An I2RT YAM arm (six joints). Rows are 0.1 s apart.
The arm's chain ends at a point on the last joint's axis. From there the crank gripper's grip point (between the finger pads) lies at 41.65 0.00 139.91 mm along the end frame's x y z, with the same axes.
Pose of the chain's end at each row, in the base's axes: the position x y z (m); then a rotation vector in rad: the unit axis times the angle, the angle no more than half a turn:
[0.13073, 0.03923, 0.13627, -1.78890, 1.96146, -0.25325]
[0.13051, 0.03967, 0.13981, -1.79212, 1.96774, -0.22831]
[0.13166, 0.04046, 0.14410, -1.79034, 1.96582, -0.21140]
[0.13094, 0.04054, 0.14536, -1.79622, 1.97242, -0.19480]
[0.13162, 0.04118, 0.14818, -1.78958, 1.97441, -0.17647]
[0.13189, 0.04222, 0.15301, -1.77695, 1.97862, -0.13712]
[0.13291, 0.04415, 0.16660, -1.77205, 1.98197, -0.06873]
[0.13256, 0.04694, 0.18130, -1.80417, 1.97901, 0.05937]
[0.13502, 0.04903, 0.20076, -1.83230, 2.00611, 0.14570]
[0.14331, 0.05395, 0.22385, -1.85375, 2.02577, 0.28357]
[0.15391, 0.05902, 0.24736, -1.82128, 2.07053, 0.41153]
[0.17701, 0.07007, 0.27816, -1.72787, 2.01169, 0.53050]
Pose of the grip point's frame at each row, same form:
[0.19299, 0.02304, 0.00523, -1.78890, 1.96146, -0.25325]
[0.19071, 0.02500, 0.00764, -1.79212, 1.96774, -0.22831]
[0.19122, 0.02747, 0.01146, -1.79034, 1.96582, -0.21140]
[0.18868, 0.02819, 0.01186, -1.79622, 1.97242, -0.19480]
[0.18853, 0.03053, 0.01417, -1.78958, 1.97441, -0.17647]
[0.18688, 0.03515, 0.01797, -1.77695, 1.97862, -0.13712]
[0.18376, 0.04278, 0.02977, -1.77205, 1.98197, -0.06873]
[0.17330, 0.05451, 0.04133, -1.80417, 1.97901, 0.05937]
[0.16561, 0.05943, 0.05840, -1.83230, 2.00611, 0.14570]
[0.16044, 0.07124, 0.07992, -1.85375, 2.02577, 0.28357]
[0.15910, 0.08335, 0.10352, -1.82128, 2.07053, 0.41153]
[0.18232, 0.11256, 0.13860, -1.72787, 2.01169, 0.53050]

